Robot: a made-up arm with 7 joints.
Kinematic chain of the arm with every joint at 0, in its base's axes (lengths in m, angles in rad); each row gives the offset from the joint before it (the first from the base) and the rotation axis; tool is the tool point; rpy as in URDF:
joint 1: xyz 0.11 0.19 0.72 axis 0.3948 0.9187 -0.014
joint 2: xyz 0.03 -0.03 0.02 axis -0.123 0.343 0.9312
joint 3: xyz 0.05 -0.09 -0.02 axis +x
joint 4: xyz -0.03 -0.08 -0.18 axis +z
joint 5: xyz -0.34 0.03 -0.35 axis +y
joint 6: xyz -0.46 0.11 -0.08 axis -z
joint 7: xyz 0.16 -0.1 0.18 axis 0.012 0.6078 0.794
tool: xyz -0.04 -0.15 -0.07 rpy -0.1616 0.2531 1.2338
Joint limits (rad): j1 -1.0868..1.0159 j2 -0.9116..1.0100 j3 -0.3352..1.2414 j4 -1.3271..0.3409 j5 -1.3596..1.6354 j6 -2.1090..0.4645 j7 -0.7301..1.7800
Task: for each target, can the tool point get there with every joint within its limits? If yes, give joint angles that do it. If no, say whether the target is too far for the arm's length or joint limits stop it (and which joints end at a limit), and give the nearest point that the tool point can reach.
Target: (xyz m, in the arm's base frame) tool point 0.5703 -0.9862 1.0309
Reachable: no: joint limits stop it (at a limit: joint 1, joint 2, joint 3, joint 4, joint 6) | nearest point 0.5262 -0.9188 0.9874 | short by 0.092 m
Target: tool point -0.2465 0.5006 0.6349
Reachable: yes | joints 0.4140 0.1952 0.4238 -0.9051 0.5030 -0.5185 1.1352
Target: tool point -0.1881 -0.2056 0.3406
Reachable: yes | joints -0.4748 0.7648 0.0330 0.0031 0.4531 -1.2961 0.7181
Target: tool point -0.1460 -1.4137 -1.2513
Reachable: no: too far | nearest point -0.0596 -0.6453 -0.1399 | short by 1.354 m
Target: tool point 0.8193 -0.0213 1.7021
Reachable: no: joint limits stop it (at a limit: joint 2, joint 3, joint 4, joint 6, joint 7) | nearest point 0.6419 0.2341 1.3469 | short by 0.472 m
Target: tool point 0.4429 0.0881 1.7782
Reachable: no: joint limits stop it (at a limit: joint 1, joint 2, joint 3, joint 6, joint 7) | nearest point 0.2936 0.1434 1.5762 | short by 0.257 m
